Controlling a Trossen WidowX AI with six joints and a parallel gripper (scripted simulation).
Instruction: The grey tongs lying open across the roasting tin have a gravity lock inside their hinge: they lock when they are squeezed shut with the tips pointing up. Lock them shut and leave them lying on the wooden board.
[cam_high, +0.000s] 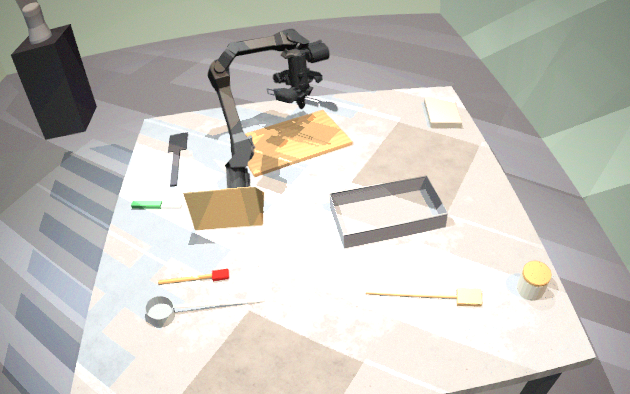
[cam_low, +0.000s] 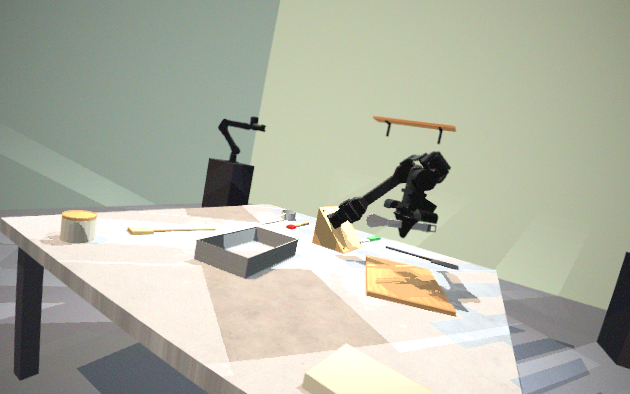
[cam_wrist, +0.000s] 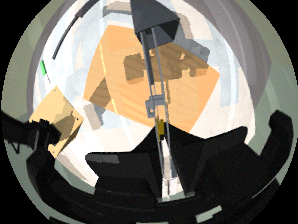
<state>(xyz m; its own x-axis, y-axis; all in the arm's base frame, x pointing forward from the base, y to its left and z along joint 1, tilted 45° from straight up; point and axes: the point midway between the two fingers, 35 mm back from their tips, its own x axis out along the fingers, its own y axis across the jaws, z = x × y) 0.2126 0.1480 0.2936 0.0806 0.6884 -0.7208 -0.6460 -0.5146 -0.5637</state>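
The wooden board lies 50 mm behind my gripper tip, 30 mm to the left of it and 140 mm below it. From my gripper tip the other things lie so: cream block: 540 mm ahead, 90 mm to the left, 140 mm below; then black spatula: 470 mm behind, 60 mm to the left, 150 mm below; then grey roasting tin: 190 mm ahead, 400 mm to the right, 120 mm below.
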